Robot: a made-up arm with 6 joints. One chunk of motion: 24 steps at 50 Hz.
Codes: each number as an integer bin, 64 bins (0 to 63) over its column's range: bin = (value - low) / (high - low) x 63, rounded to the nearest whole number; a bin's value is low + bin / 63 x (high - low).
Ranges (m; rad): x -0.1..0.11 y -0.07..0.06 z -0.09..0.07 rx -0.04..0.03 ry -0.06..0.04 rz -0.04..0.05
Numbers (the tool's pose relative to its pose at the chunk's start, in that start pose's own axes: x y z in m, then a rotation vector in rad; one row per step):
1: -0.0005 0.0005 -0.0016 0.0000 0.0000 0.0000
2: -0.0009 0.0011 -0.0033 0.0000 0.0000 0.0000
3: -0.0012 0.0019 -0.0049 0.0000 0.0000 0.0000
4: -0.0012 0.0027 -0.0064 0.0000 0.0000 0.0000
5: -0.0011 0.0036 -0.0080 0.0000 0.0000 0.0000
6: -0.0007 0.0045 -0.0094 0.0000 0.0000 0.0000
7: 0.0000 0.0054 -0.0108 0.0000 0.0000 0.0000
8: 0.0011 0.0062 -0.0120 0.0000 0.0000 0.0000
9: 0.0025 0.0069 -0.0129 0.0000 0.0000 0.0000
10: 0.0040 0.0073 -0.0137 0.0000 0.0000 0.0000
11: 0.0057 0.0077 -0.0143 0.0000 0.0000 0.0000
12: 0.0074 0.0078 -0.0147 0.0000 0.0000 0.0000
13: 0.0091 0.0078 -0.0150 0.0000 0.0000 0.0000
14: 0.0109 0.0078 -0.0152 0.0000 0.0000 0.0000
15: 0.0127 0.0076 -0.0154 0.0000 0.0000 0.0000
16: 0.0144 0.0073 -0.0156 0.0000 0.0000 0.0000
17: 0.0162 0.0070 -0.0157 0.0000 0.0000 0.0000
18: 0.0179 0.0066 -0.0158 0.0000 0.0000 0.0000
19: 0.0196 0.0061 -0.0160 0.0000 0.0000 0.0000
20: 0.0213 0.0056 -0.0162 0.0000 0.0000 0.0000
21: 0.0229 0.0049 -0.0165 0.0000 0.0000 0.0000
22: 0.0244 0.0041 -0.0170 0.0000 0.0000 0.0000
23: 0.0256 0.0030 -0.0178 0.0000 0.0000 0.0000
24: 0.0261 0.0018 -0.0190 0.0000 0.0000 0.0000
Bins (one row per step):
1: 30 34 35 36 38 28
2: 30 34 34 36 38 28
3: 30 35 34 36 38 28
4: 30 35 33 36 38 28
5: 30 36 32 36 38 28
6: 30 36 32 36 38 28
7: 30 37 31 36 38 28
8: 30 37 31 36 38 28
9: 31 37 30 36 38 28
10: 31 37 30 36 38 28
11: 32 38 30 36 38 28
12: 32 38 30 36 38 28
13: 33 38 30 36 38 28
14: 33 38 29 36 38 28
15: 34 38 29 36 38 28
16: 34 37 29 36 38 28
17: 35 37 29 36 38 28
18: 35 37 29 36 38 28
19: 36 37 29 36 38 28
20: 36 37 29 36 38 28
21: 37 36 29 36 38 28
22: 37 36 29 36 38 28
23: 38 35 28 36 38 28
24: 38 35 28 36 38 28

